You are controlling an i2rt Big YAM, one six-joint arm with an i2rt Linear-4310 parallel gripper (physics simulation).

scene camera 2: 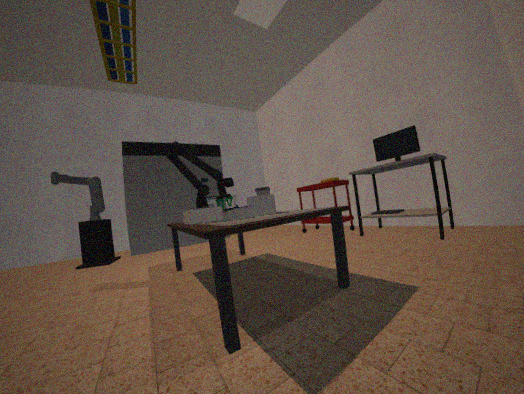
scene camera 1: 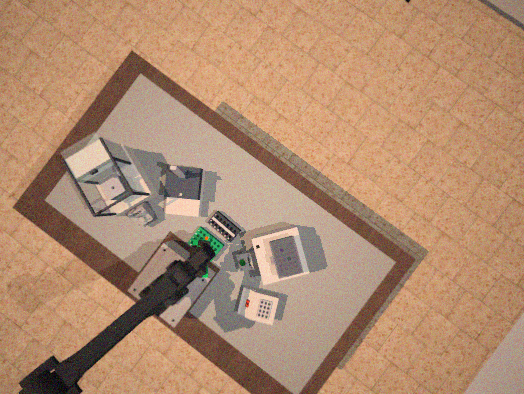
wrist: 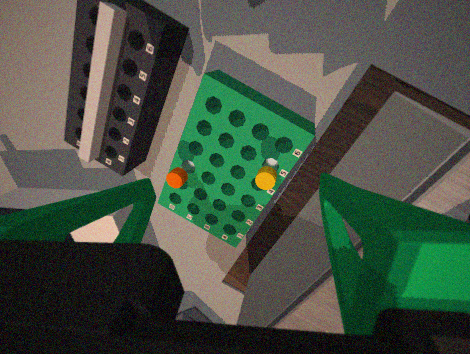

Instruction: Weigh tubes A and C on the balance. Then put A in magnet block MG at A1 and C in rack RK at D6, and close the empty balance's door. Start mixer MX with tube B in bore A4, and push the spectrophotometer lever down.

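Places are measured from the arm's base along level axes (x up, y left, z back), in metres.
Pixels of known places: gripper, fingertip midpoint: (scene camera 2: 226,207) (wrist: 231,185); arm's base at its link origin: (scene camera 2: 202,208).
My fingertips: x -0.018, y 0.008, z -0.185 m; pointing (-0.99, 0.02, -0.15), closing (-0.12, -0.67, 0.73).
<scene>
Ahead of a thing's pixels: the offset from my fingertips to its middle. "spot": to the spot under its first point.
A green rack @(dx -0.068, dy +0.033, dz -0.005 m) (wrist: 227,155) (scene camera 1: 201,235) with lettered and numbered holes holds two upright tubes. The orange-capped tube @(dx -0.052, dy +0.048, dz -0.031 m) (wrist: 176,178) (scene camera 1: 206,238) stands on the D side, seemingly at D3. The yellow-capped tube @(dx -0.052, dy +0.000, dz +0.018 m) (wrist: 265,178) stands on the A side, seemingly at A5. My gripper (wrist: 231,185) (scene camera 2: 224,201) is open and empty above the rack; its arm hides part of the rack in scene camera 1. A black block @(dx -0.059, dy +0.037, dz -0.114 m) (wrist: 137,95) (scene camera 1: 225,226) with a white bar and two rows of bores lies beside the rack. A glass-walled balance @(spot: dx +0.065, dy +0.441, dz +0.104 m) (scene camera 1: 107,187) stands at the far left; its door's state is unclear.
A dark-bayed device @(spot: dx -0.038, dy +0.212, dz -0.038 m) (scene camera 1: 182,207) stands between balance and block, with a small grey unit @(spot: dx -0.012, dy +0.297, dz +0.096 m) (scene camera 1: 142,213) near it. On the other side are a white device @(spot: dx +0.052, dy -0.185, dz -0.154 m) (scene camera 1: 265,265) with a grey panel, a small green-spotted unit @(dx -0.019, dy -0.126, dz -0.081 m) (scene camera 1: 242,262) and a keypad box @(dx -0.048, dy -0.300, dz -0.008 m) (scene camera 1: 258,306). A grey board (scene camera 1: 160,270) borders the rack.
</scene>
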